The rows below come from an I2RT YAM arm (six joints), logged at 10 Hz.
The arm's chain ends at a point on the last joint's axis. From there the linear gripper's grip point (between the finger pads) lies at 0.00 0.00 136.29 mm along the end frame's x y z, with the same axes.
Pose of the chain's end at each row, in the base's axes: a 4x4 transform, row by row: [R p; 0 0 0 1], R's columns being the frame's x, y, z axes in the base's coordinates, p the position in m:
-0.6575, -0.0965, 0.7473, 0.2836; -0.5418, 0.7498, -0.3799, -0.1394; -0.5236, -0.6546, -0.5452, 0.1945; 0, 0, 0, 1
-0.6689, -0.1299, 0.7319, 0.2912; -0.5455, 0.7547, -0.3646, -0.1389; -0.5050, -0.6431, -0.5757, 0.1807; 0, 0, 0, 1
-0.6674, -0.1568, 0.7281, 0.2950; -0.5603, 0.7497, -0.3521, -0.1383; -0.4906, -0.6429, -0.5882, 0.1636; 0, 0, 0, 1
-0.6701, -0.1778, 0.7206, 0.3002; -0.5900, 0.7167, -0.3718, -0.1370; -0.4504, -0.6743, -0.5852, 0.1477; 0, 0, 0, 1
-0.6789, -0.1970, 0.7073, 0.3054; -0.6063, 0.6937, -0.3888, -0.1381; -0.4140, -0.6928, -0.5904, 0.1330; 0, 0, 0, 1
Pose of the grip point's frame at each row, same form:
-0.6575, -0.0965, 0.7473, 0.3854; -0.5418, 0.7498, -0.3799, -0.1912; -0.5236, -0.6546, -0.5452, 0.1202; 0, 0, 0, 1
-0.6689, -0.1299, 0.7319, 0.3910; -0.5455, 0.7547, -0.3646, -0.1886; -0.5050, -0.6431, -0.5757, 0.1022; 0, 0, 0, 1
-0.6674, -0.1568, 0.7281, 0.3942; -0.5603, 0.7497, -0.3521, -0.1863; -0.4906, -0.6429, -0.5882, 0.0834; 0, 0, 0, 1
-0.6701, -0.1778, 0.7206, 0.3984; -0.5900, 0.7167, -0.3718, -0.1877; -0.4504, -0.6743, -0.5852, 0.0679; 0, 0, 0, 1
-0.6789, -0.1970, 0.7073, 0.4018; -0.6063, 0.6937, -0.3888, -0.1911; -0.4140, -0.6928, -0.5904, 0.0525; 0, 0, 0, 1

